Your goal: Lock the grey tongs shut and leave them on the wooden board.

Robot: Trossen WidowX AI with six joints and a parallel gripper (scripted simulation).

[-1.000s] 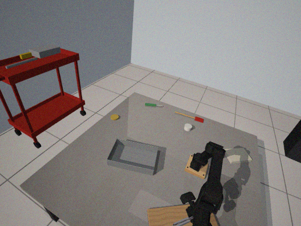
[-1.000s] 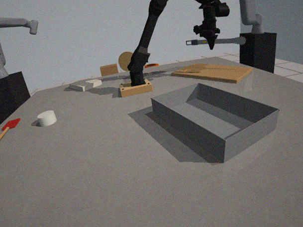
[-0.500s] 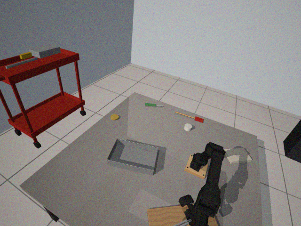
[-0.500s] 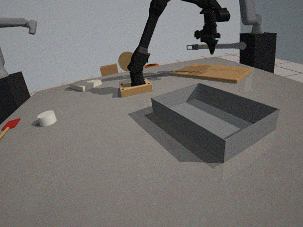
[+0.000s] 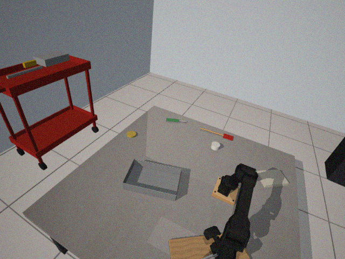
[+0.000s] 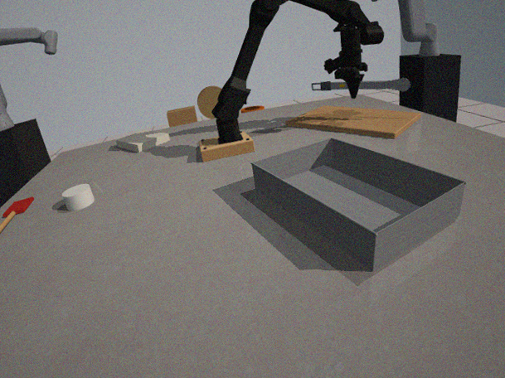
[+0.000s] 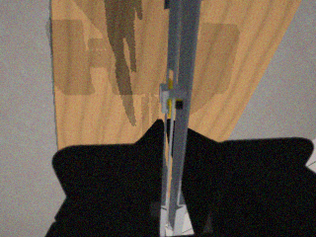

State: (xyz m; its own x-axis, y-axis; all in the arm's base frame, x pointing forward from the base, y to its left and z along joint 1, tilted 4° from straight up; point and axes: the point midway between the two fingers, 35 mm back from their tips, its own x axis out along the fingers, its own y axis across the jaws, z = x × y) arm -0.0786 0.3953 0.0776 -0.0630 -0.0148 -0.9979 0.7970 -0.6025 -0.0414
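The yellow piece lies 2 cm behind my gripper tip, 3 cm to the right of it and 4 cm above it. From my gripper tip the other things lie so: wooden board (6 cm below); then roasting tin (47 cm ahead, 23 cm to the right, 4 cm below); then cream block (17 cm behind, 69 cm to the right, 6 cm below).
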